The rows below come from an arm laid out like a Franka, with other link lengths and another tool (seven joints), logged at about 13 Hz.
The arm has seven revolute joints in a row. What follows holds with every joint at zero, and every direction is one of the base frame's. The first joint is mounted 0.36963 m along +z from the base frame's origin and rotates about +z. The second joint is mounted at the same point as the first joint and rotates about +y. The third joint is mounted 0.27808 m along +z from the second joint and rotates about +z. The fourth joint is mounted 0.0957 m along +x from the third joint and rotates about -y. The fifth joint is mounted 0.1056 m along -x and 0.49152 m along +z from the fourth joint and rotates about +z. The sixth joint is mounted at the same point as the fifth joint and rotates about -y. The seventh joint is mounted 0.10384 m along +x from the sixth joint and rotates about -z. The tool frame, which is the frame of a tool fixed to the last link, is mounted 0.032 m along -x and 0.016 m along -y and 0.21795 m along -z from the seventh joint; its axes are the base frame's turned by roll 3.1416, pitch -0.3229 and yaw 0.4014 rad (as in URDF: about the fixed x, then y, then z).
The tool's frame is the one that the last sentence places.
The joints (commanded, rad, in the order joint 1, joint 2, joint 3, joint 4, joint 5, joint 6, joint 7), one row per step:
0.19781 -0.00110 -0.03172 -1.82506 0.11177 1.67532 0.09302
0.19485 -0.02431 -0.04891 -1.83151 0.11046 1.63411 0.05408
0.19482 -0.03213 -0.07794 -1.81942 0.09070 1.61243 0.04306
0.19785 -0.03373 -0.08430 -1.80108 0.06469 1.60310 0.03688
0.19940 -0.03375 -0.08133 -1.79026 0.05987 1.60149 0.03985
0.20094 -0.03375 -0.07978 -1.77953 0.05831 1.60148 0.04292
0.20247 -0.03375 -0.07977 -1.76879 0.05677 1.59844 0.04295
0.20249 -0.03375 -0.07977 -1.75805 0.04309 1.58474 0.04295
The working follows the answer.
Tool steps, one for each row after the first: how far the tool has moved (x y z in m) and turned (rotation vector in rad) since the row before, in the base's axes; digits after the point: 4 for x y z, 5 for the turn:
-0.0088 -0.0154 0.0095 0.00399 0.02076 0.02283
0.0009 -0.0227 0.0104 -0.01550 -0.00145 -0.01167
0.0029 -0.0076 0.0104 -0.02249 -0.01380 0.00877
0.0017 0.0021 0.0058 -0.00420 -0.00960 0.00258
0.0020 0.0019 0.0058 -0.00077 -0.01070 0.00031
0.0014 0.0008 0.0057 -0.00054 -0.00783 0.00192
-0.0006 -0.0030 0.0053 -0.01366 0.00127 0.00287

Tool pose at each row, in the base's axes (x y z in m, rotation vector in rad; rounded; the steps above come from the unrounded poses):
0.6246 0.1153 0.4008 -2.87146 -0.62767 -0.25733
0.6159 0.0999 0.4103 -2.85752 -0.65497 -0.22484
0.6167 0.0773 0.4207 -2.87693 -0.64326 -0.22462
0.6196 0.0697 0.4311 -2.89589 -0.66494 -0.23771
0.6213 0.0718 0.4369 -2.89951 -0.67151 -0.25034
0.6233 0.0737 0.4427 -2.90080 -0.67391 -0.26581
0.6248 0.0745 0.4484 -2.90098 -0.67808 -0.27693
0.6242 0.0715 0.4537 -2.91262 -0.68657 -0.27115

